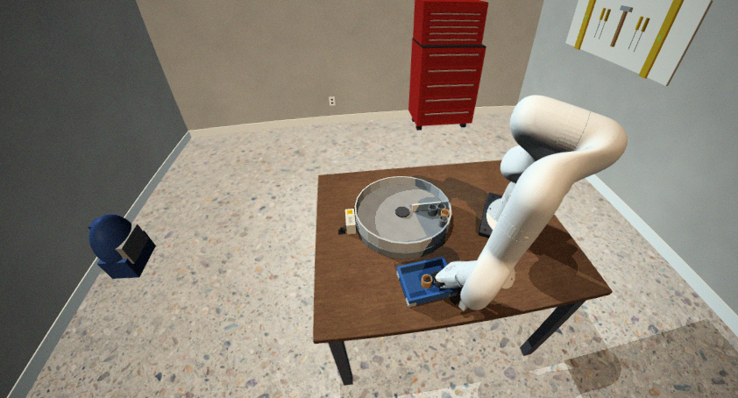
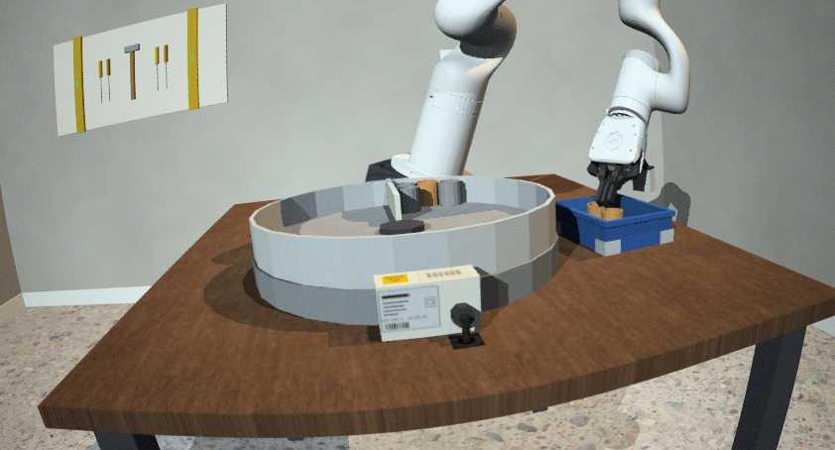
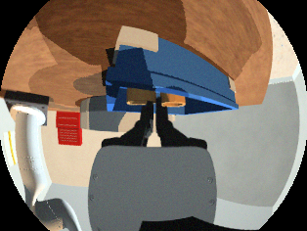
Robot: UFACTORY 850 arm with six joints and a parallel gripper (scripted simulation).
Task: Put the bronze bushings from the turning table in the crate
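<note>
Now: hand 40 mm short of the blue crate, 10 mm to the left of it and 40 mm above it. From my hand the other things lie so: grey turning table 50 mm ahead, 350 mm to the right, 10 mm below.
</note>
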